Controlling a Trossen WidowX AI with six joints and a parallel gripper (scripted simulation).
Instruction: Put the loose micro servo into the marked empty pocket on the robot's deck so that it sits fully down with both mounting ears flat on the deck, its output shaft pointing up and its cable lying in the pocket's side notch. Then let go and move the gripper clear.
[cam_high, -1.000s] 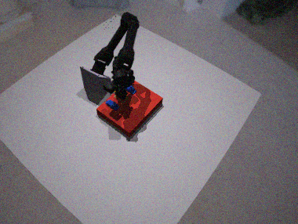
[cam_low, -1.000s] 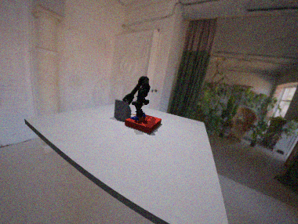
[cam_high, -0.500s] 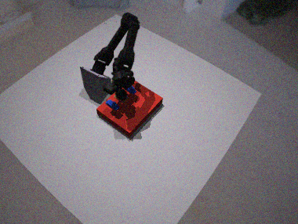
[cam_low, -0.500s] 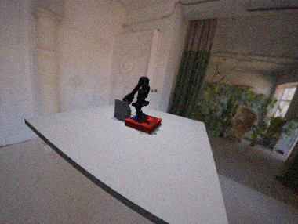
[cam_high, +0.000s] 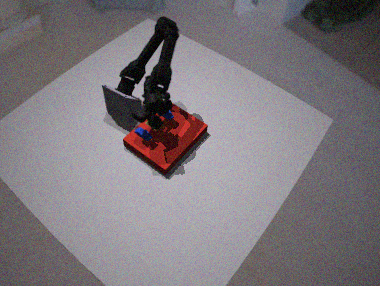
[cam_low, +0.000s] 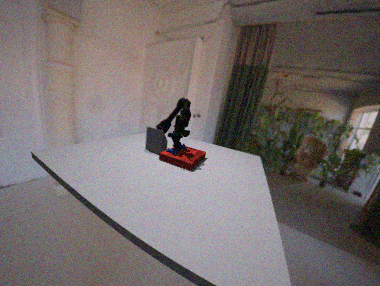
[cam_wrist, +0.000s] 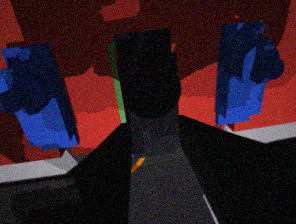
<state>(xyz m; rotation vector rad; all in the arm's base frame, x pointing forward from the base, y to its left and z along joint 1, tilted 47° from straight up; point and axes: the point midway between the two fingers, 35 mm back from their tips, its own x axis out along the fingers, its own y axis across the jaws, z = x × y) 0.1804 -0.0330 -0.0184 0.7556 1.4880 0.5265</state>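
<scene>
The red deck is 12 cm ahead of my gripper tip, 6 cm below it and 2 cm to the right of it.
</scene>
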